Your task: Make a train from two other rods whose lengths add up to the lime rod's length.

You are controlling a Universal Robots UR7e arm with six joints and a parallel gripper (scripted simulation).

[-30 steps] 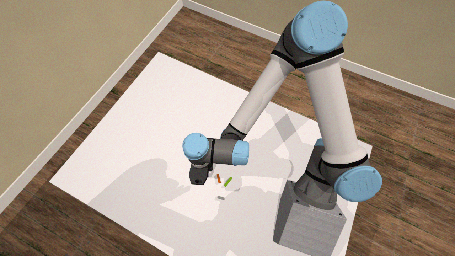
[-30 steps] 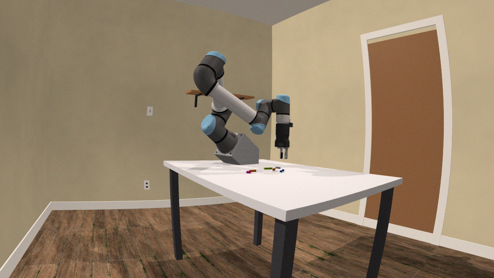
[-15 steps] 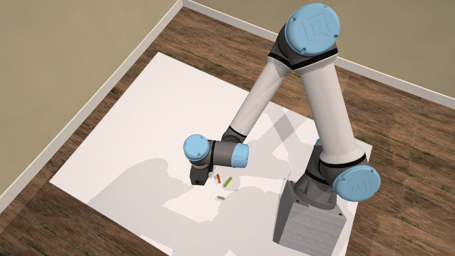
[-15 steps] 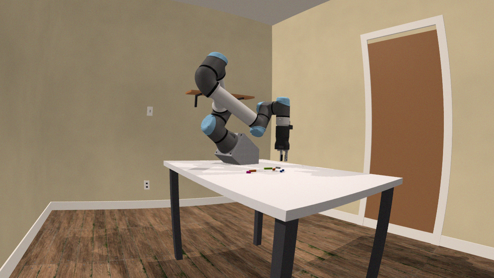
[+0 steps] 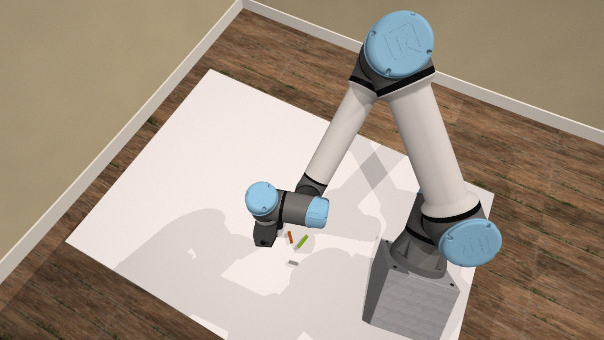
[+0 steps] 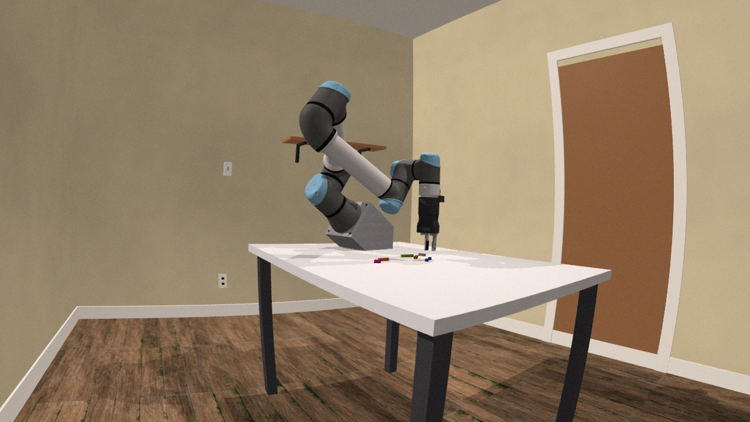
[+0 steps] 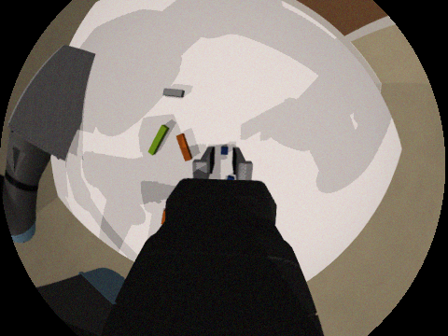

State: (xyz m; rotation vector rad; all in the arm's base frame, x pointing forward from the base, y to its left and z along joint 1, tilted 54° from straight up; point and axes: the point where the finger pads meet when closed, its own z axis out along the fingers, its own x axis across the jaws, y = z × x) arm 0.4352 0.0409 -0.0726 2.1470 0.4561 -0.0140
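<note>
The lime rod is 10 cm behind my hand, 5 cm below it and 2 cm to the right of it. Also, from my hand: magenta rod 22 cm to the right, 5 cm below, 3 cm behind; then grey rod 10 cm behind, 6 cm to the left, 5 cm below.
</note>
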